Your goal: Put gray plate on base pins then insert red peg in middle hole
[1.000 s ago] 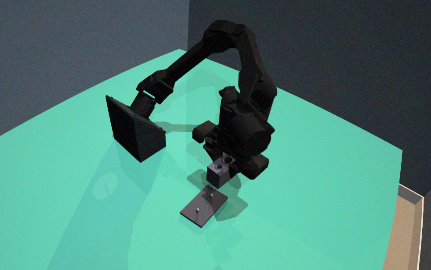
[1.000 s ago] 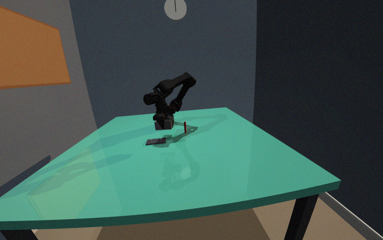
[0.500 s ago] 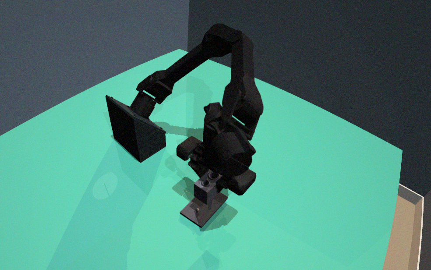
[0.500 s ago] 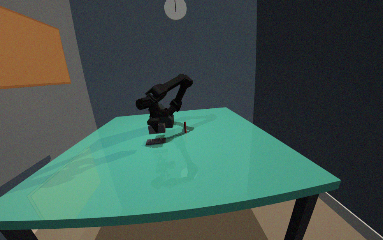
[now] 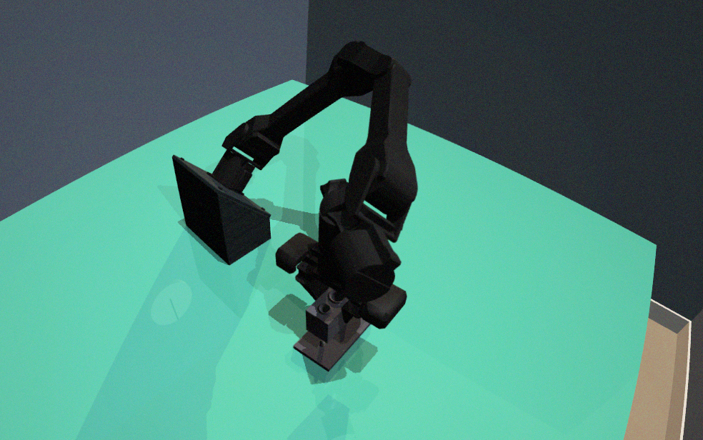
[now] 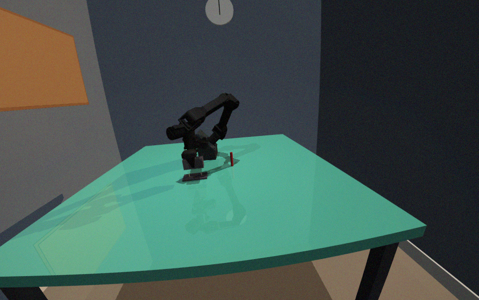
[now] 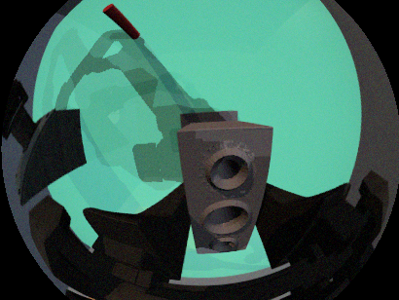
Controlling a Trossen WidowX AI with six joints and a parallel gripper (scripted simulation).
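My gripper tip is now 3 cm below the gray plate. Also, from my gripper tip: red peg 20 cm to the left, 10 cm behind, 2 cm below.
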